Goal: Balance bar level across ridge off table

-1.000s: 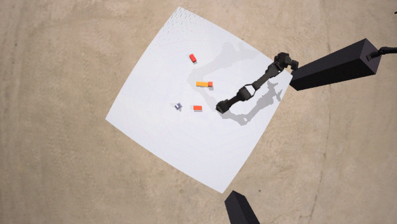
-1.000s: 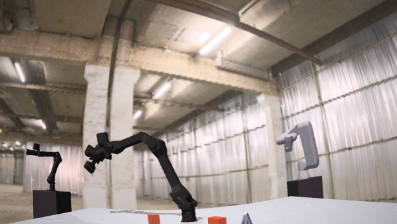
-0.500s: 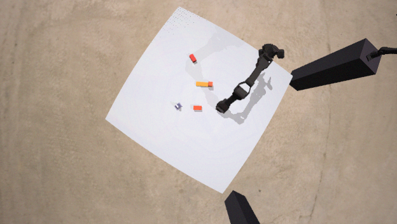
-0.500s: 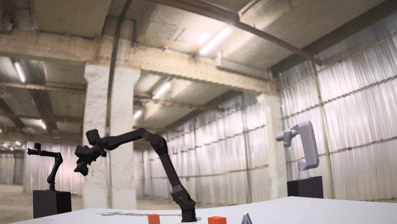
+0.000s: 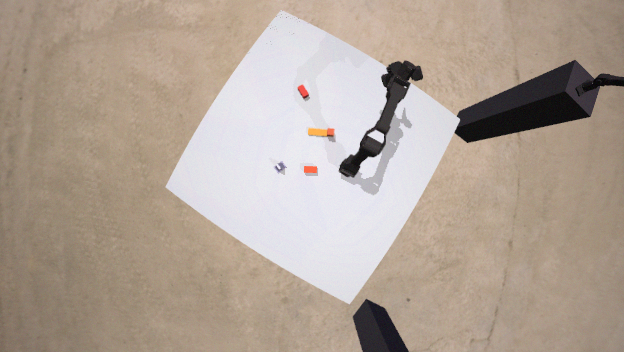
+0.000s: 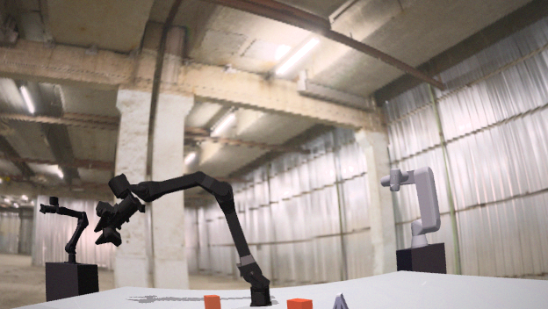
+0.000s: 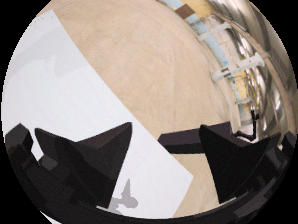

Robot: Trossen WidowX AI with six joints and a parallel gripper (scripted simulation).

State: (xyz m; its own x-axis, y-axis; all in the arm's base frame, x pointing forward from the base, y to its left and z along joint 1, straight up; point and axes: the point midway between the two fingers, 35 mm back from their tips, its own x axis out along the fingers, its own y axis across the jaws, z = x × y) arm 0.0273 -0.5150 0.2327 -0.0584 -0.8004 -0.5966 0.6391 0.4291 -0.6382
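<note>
Now: gripper tip 170 mm short of the yellow bar, 440 mm to the right of it and 190 mm above it.
</note>
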